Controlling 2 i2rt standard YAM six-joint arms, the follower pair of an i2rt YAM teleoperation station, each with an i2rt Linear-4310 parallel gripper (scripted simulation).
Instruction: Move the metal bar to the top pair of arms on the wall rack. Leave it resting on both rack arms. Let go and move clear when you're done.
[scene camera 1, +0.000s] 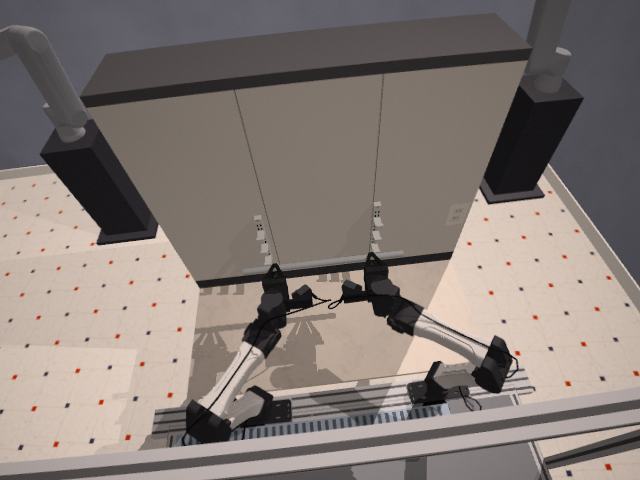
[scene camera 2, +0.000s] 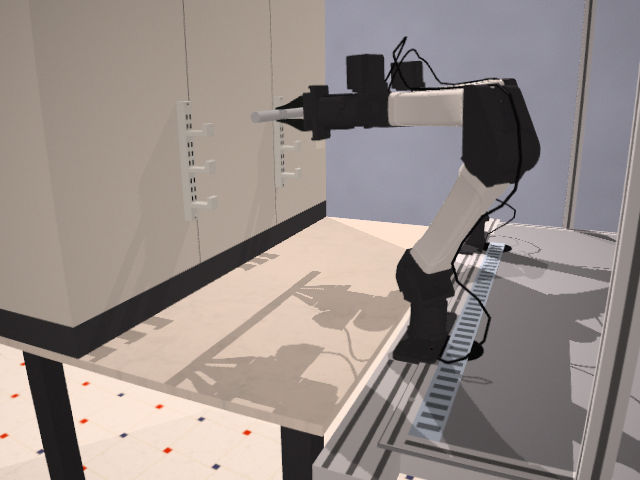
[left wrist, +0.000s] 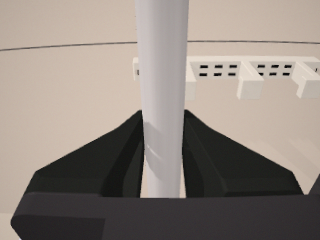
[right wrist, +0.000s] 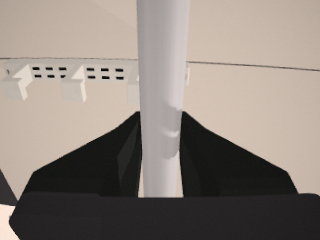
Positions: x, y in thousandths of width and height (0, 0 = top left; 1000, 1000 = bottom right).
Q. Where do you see my left gripper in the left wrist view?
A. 511, 498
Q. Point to my left gripper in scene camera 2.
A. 434, 239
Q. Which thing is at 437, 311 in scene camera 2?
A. A rack rail.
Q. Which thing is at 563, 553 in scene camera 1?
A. A dark baseboard.
